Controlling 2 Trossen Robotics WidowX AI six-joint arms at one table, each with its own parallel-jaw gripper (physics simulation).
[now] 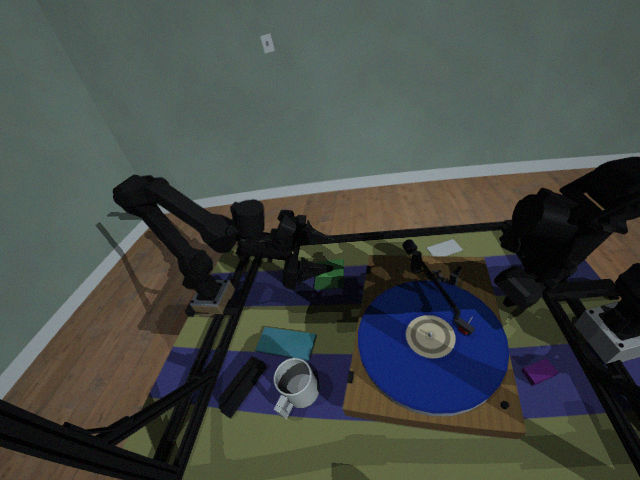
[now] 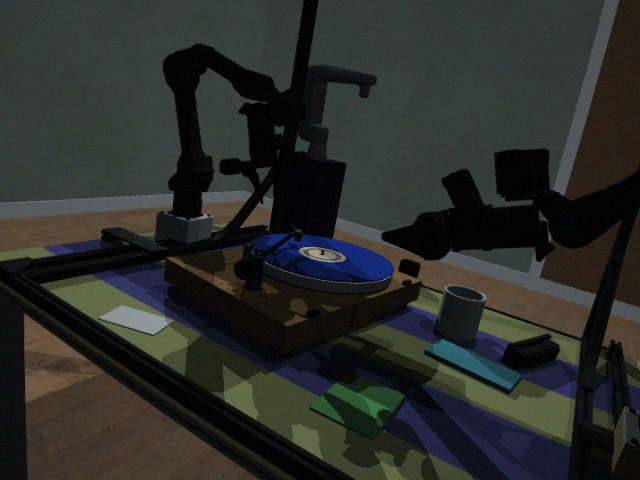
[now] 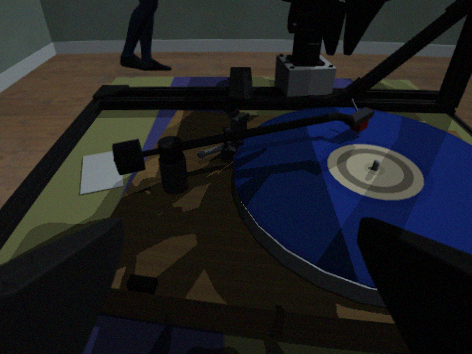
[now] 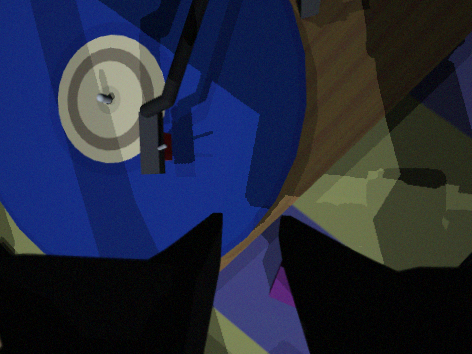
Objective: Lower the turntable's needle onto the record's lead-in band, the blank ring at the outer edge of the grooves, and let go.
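Frame: origin at the left arm's base, x ahead, y right, z down, level; millimetres.
Seen in the pictures: left gripper, fingertip midpoint: (image 1: 333, 254) (image 2: 392, 233) (image 3: 243, 230); right gripper, fingertip midpoint: (image 1: 509, 302) (image 2: 268, 203) (image 3: 338, 55) (image 4: 250, 224); left arm's base at its link origin: (image 1: 209, 291); right arm's base at its link origin: (image 1: 622, 323) (image 2: 185, 214) (image 3: 305, 61).
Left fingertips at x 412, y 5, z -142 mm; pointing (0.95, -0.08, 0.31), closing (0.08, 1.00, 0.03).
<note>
Pixels of each thing's top centre, then the offset from my left fingertips to it. "*": a spot on its surface instead.
- blue record at its top centre: (image 4: 108, 99) (image 3: 374, 168) (image 2: 322, 254) (image 1: 430, 335) dz +114, dx +200, dy +136 mm
- headshell at a spot on its surface: (image 4: 151, 142) (image 3: 359, 113) (image 2: 298, 231) (image 1: 465, 323) * dz +82, dx +265, dy +130 mm
- white mug at a spot on its surface: (image 2: 460, 315) * dz +155, dx -90, dy +192 mm
- teal slab at its top centre: (image 2: 473, 362) (image 1: 285, 342) dz +199, dx -148, dy +115 mm
- black block at its top centre: (image 2: 537, 342) (image 1: 236, 382) dz +170, dx -229, dy +241 mm
- green sheet at its top centre: (image 2: 360, 400) (image 1: 329, 273) dz +204, dx -62, dy -131 mm
- white card at its top centre: (image 3: 102, 170) (image 2: 137, 319) (image 1: 444, 248) dz +206, dx +305, dy -222 mm
- magenta block at its top centre: (image 4: 302, 293) (image 1: 541, 370) dz +192, dx +433, dy +182 mm
The turntable (image 1: 382, 400) (image 2: 232, 299) (image 4: 335, 75) carries a blue record (image 1: 413, 377) (image 2: 356, 268) (image 3: 290, 200) (image 4: 225, 190). Its black tonearm (image 1: 439, 284) (image 3: 270, 129) (image 4: 182, 57) reaches over the record. The headshell (image 1: 464, 325) (image 2: 298, 235) (image 3: 362, 117) (image 4: 151, 142), with a red cartridge, is beside the pale label, well inside the outer edge. Its shadow lies apart from it; needle contact is too small to tell. My right gripper (image 2: 259, 198) (image 3: 338, 55) (image 4: 250, 224) is partly open, empty, above and away from the headshell. My left gripper (image 2: 385, 236) (image 3: 243, 230) is wide open and empty, clear of the turntable.
A white mug (image 1: 297, 384) (image 2: 460, 315), a teal slab (image 1: 285, 342) (image 2: 473, 365) and a black block (image 1: 241, 386) (image 2: 530, 351) lie beside the turntable. A green sheet (image 2: 359, 405), a white card (image 1: 445, 248) (image 2: 135, 319) and a magenta block (image 1: 539, 371) lie around it.
</note>
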